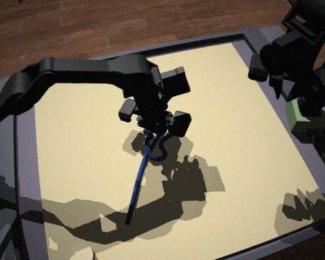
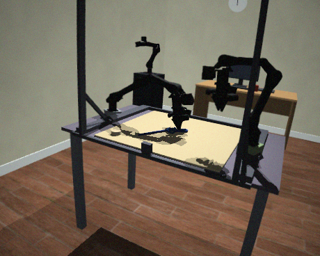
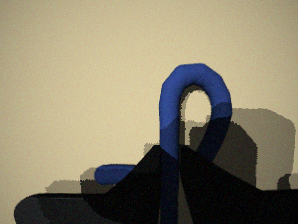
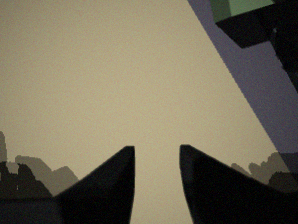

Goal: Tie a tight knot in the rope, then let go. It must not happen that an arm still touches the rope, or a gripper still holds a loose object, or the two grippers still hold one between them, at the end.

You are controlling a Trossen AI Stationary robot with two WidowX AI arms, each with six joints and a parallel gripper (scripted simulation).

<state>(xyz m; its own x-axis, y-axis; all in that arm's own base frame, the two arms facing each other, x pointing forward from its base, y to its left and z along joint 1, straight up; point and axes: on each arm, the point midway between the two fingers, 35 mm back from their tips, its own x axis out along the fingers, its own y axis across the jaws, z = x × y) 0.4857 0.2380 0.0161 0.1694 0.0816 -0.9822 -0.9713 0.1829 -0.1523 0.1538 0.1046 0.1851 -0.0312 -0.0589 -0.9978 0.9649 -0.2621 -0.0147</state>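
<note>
Now: the tan mat 3 cm behind my left hand, 1 cm to the right of it and 4 cm below it.
</note>
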